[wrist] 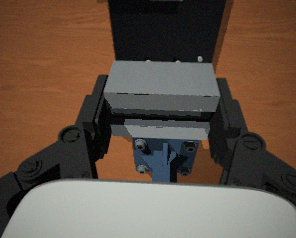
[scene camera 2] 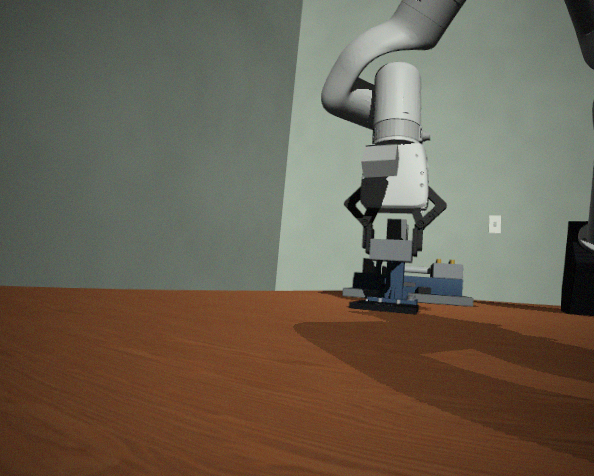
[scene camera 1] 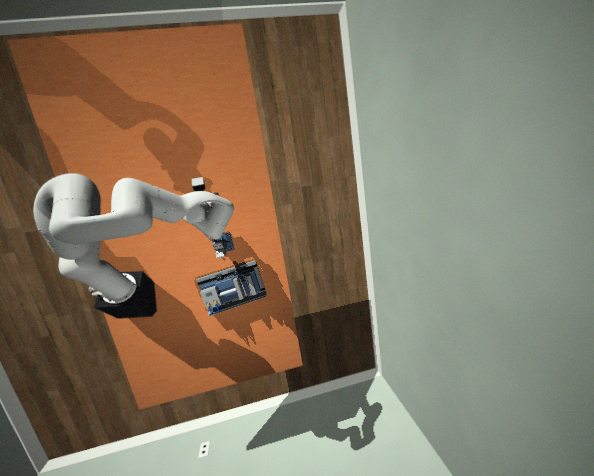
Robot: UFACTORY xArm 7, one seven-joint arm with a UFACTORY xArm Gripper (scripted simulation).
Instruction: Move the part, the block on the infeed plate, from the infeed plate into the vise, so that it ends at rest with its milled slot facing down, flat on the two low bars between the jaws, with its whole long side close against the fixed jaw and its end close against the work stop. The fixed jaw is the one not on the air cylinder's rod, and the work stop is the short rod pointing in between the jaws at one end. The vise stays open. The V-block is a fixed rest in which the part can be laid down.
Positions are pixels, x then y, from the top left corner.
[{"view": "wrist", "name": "gripper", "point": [160, 94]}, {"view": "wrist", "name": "grey part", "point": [174, 100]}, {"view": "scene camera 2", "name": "gripper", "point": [391, 255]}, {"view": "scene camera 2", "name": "grey part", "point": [387, 250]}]
